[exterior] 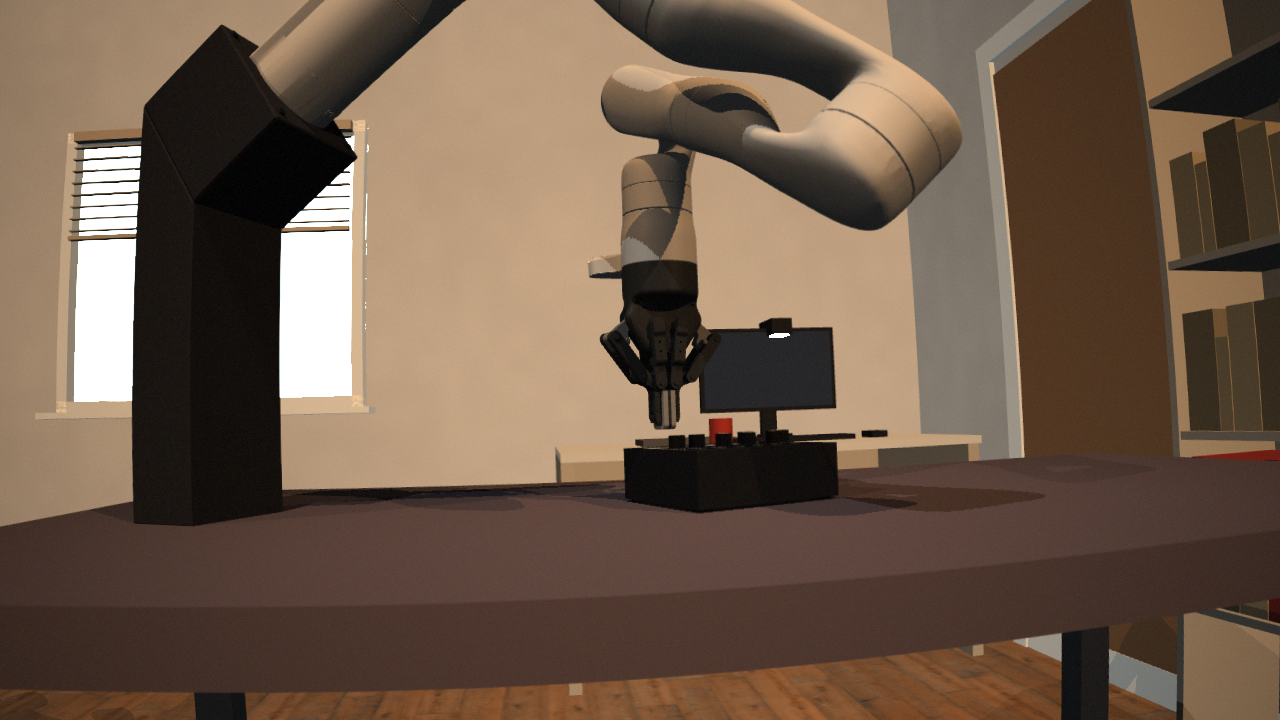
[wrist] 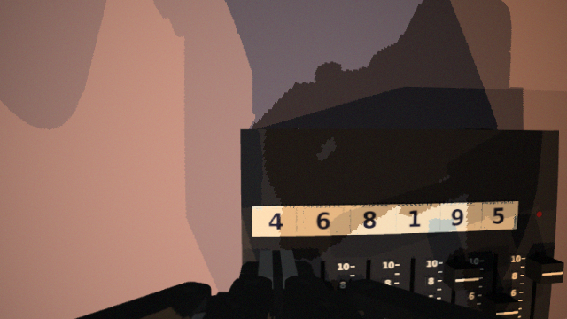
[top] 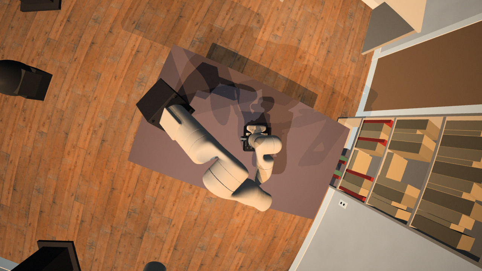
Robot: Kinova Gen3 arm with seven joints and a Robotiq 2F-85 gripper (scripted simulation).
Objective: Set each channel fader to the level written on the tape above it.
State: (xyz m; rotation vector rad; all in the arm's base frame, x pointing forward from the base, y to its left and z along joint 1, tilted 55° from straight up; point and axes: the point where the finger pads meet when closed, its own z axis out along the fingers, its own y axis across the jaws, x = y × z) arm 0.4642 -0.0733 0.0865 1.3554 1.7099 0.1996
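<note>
Right now the channel fader cap is 20 mm to the right of my hand and 30 mm below it. From my hand the other things lie so: channel 4 cap: 60 mm ahead, 50 mm to the right, 30 mm below; then channel 2 cap: 20 mm ahead, 20 mm to the right, 30 mm below; then channel 3 cap: 40 mm ahead, 40 mm to the right, 30 mm below.
</note>
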